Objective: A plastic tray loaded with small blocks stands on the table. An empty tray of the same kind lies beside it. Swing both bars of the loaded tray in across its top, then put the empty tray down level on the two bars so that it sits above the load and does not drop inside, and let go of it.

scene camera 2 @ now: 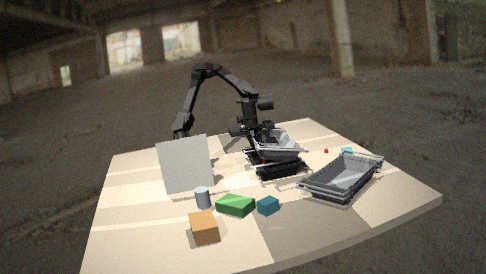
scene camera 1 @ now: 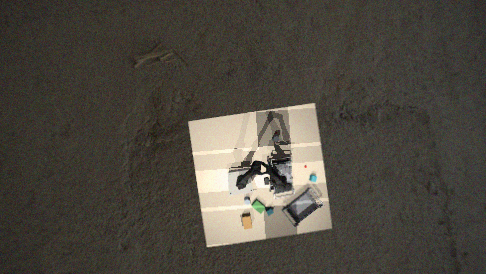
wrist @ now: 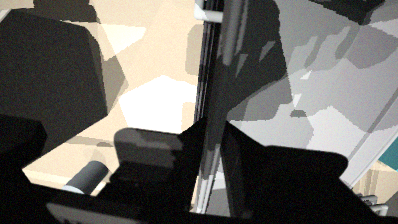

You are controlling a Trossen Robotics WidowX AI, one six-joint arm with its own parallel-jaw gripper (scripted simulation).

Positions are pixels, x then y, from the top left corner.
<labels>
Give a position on a light grey tray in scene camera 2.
At 273, 144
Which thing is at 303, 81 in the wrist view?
A light grey tray.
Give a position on an orange block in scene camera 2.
At 204, 227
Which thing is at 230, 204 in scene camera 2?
A green block.
</labels>
